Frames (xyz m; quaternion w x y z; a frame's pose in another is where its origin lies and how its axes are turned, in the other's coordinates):
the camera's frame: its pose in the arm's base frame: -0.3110 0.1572 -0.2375 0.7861 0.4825 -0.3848 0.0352
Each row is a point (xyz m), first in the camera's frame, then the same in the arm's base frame.
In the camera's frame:
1: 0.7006 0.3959 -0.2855
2: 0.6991 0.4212 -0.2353
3: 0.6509 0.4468 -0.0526
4: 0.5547 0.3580 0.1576
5: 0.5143 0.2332 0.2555
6: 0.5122 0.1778 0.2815
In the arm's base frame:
1: 0.1745 0.3707 0.4317
2: 0.1340 0.3452 0.4612
3: -0.0150 0.2305 0.4926
4: -0.1647 0.0486 0.4163
5: -0.1956 -0.0820 0.3225
6: -0.1883 -0.1312 0.2869

